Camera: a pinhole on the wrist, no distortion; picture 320 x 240 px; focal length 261.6 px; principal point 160.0 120.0 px. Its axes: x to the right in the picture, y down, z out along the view. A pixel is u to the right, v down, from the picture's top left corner.
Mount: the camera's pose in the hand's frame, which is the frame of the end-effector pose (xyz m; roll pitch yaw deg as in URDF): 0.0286 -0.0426 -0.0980 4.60 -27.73 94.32
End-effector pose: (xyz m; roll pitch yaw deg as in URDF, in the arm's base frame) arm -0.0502 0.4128 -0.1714 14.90 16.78 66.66
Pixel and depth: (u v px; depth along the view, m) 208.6 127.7 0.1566
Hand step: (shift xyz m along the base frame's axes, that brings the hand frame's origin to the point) 0.1102 0.0035 0.0165
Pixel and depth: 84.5 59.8 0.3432
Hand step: 0.3494 0.0328 0.0291
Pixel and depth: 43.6 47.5 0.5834
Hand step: 0.6482 0.0496 0.0563
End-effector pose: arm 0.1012 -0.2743 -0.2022 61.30 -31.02 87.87
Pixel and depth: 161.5 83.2 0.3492
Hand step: 0.2805 0.1268 -0.0005
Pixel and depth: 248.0 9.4 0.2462
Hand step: 0.1702 0.1207 0.0888
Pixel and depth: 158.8 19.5 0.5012
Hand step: 0.4196 0.2544 0.0892
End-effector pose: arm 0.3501 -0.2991 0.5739 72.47 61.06 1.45
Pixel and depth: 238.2 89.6 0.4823
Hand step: 0.0684 -0.4098 -0.1164
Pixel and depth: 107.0 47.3 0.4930
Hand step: -0.0905 -0.3727 -0.3154
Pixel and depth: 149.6 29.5 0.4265
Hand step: -0.0112 -0.3192 -0.2677
